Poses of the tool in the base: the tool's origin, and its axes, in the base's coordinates. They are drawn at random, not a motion.
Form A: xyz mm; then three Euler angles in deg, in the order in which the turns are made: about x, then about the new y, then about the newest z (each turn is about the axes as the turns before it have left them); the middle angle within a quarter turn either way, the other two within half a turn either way.
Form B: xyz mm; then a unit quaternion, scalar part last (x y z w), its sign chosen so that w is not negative. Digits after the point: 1 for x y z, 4 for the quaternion.
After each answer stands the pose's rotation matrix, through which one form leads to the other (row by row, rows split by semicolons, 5 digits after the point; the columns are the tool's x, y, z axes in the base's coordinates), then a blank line. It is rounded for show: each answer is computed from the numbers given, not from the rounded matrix.
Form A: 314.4 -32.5 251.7 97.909 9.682 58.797
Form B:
314.4 -32.5 251.7 0.6819 -0.3206 0.3766 0.5388
0.51069 -0.84315 0.16818; -0.03139 -0.21377 -0.97638; 0.85919 0.49335 -0.13564

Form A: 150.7 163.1 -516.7 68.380 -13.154 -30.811
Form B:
150.7 163.1 -516.7 0.5634 0.0570 -0.2803 0.7751
0.83633 0.49877 -0.22757; -0.37042 0.20808 -0.90526; -0.40416 0.84139 0.35878

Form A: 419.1 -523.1 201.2 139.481 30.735 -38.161
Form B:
419.1 -523.1 201.2 0.8249 0.3824 0.1258 0.3968
0.67584 0.53109 0.51107; 0.73078 -0.39256 -0.55844; -0.09596 0.75089 -0.65341

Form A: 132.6 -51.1 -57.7 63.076 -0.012 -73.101
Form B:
132.6 -51.1 -57.7 0.4202 0.3114 -0.5076 0.6846
0.29069 0.95682 -0.00021; -0.43331 0.13145 -0.89161; -0.85308 0.25927 0.45281

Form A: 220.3 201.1 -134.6 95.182 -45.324 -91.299
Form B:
220.3 201.1 -134.6 0.6621 0.3056 -0.6439 0.2316
-0.01594 0.70292 -0.71109; 0.10635 -0.70596 -0.70022; -0.99420 -0.08679 -0.06350

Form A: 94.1 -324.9 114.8 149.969 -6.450 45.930
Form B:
94.1 -324.9 114.8 0.8822 -0.3897 0.0509 0.2594
0.69113 -0.71394 -0.11234; -0.66114 -0.56177 -0.49730; 0.29194 0.41797 -0.86027

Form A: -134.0 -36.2 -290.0 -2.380 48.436 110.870
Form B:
-134.0 -36.2 -290.0 0.3270 0.2483 0.7460 0.5243
-0.23636 -0.61993 0.74822; 0.94465 -0.32691 0.02755; 0.22752 0.71332 0.66288

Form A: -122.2 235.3 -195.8 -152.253 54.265 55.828
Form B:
-122.2 235.3 -195.8 -0.7123 0.5011 -0.2913 0.3958
0.32804 -0.48321 0.81173; -0.94449 -0.18442 0.27191; 0.01831 -0.85586 -0.51688

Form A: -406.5 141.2 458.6 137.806 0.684 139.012
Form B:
-406.5 141.2 458.6 0.3286 -0.8732 0.3391 0.1208
-0.75479 -0.65585 0.01194; -0.49199 0.55399 -0.67160; 0.43386 -0.51279 -0.74082

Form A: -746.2 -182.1 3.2 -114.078 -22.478 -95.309
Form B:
-746.2 -182.1 3.2 -0.4760 -0.6797 -0.2843 0.4803
-0.08550 0.92006 -0.38233; 0.37393 0.38531 0.84363; 0.92351 -0.07084 -0.37698

